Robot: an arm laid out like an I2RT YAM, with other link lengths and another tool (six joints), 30 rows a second.
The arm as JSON. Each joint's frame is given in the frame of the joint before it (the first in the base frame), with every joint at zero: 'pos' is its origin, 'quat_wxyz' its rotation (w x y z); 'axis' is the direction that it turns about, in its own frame. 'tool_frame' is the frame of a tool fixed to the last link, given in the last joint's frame.
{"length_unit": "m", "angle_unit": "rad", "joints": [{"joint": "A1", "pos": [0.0, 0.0, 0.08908], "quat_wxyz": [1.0, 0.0, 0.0, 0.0], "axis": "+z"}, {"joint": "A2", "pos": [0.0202, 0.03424, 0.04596], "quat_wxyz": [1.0, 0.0, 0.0, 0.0], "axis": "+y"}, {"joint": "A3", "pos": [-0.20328, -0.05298, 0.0], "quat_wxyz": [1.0, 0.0, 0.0, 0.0], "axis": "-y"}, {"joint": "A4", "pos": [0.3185, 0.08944, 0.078], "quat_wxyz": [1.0, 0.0, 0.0, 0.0], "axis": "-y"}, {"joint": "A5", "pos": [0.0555, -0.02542, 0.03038], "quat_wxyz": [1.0, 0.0, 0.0, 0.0], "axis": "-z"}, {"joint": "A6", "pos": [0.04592, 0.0, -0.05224], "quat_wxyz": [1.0, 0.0, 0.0, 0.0], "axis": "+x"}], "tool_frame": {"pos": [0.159, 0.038, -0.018], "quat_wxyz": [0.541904, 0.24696, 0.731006, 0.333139]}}
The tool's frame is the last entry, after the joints.
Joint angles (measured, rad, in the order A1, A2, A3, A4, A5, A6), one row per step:
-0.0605 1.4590 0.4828 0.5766 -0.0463 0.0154
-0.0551 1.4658 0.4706 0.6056 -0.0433 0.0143
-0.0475 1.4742 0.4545 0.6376 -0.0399 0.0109
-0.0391 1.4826 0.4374 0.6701 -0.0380 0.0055
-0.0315 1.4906 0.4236 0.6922 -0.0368 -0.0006
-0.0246 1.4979 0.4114 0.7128 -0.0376 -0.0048
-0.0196 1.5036 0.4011 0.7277 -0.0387 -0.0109
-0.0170 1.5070 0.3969 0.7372 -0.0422 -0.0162
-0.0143 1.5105 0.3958 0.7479 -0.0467 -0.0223
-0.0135 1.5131 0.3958 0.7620 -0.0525 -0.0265
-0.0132 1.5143 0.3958 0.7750 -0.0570 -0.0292
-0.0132 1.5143 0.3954 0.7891 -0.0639 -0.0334
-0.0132 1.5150 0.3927 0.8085 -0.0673 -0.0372
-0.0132 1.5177 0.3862 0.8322 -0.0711 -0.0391
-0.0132 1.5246 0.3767 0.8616 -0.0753 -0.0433
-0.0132 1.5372 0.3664 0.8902 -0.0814 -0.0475
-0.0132 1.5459 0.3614 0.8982 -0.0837 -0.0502
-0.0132 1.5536 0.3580 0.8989 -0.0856 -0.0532
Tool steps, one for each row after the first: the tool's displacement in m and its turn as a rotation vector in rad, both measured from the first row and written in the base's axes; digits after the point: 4 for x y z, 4 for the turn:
-0.0018 0.0020 -0.0023 -0.0027 -0.0099 0.0031
-0.0051 0.0049 -0.0064 -0.0075 -0.0173 0.0088
-0.0090 0.0084 -0.0108 -0.0135 -0.0243 0.0174
-0.0132 0.0117 -0.0157 -0.0195 -0.0246 0.0262
-0.0169 0.0150 -0.0197 -0.0231 -0.0258 0.0354
-0.0204 0.0174 -0.0236 -0.0282 -0.0248 0.0438
-0.0218 0.0192 -0.0248 -0.0319 -0.0269 0.0516
-0.0219 0.0212 -0.0245 -0.0361 -0.0332 0.0606
-0.0209 0.0227 -0.0225 -0.0383 -0.0450 0.0682
-0.0197 0.0236 -0.0200 -0.0398 -0.0570 0.0734
-0.0185 0.0249 -0.0170 -0.0419 -0.0710 0.0811
-0.0175 0.0255 -0.0141 -0.0451 -0.0872 0.0853
-0.0178 0.0263 -0.0126 -0.0464 -0.1019 0.0892
-0.0193 0.0270 -0.0129 -0.0497 -0.1151 0.0943
-0.0225 0.0282 -0.0161 -0.0520 -0.1212 0.1013
-0.0251 0.0287 -0.0201 -0.0534 -0.1157 0.1045
-0.0278 0.0290 -0.0247 -0.0549 -0.1055 0.1076

